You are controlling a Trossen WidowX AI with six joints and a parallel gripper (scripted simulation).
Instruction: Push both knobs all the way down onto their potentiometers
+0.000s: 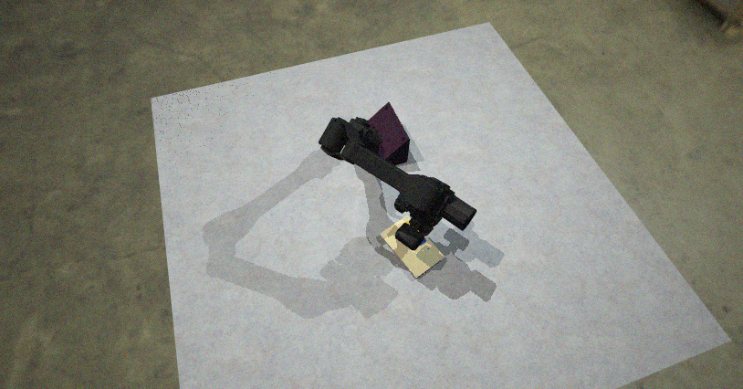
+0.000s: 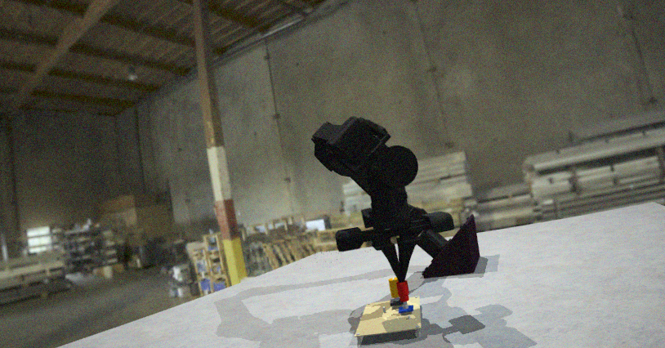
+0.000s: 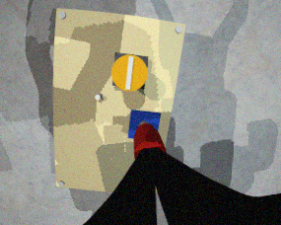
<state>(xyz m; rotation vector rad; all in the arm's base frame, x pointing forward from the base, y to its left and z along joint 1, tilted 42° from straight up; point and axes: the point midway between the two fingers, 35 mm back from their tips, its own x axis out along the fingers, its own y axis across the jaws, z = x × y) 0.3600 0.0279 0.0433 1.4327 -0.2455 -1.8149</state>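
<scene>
Now: gripper tip 10 mm above the red knob. Round my gripper tip: yellow knob (40 mm behind, 30 mm to the right, 20 mm below).
</scene>
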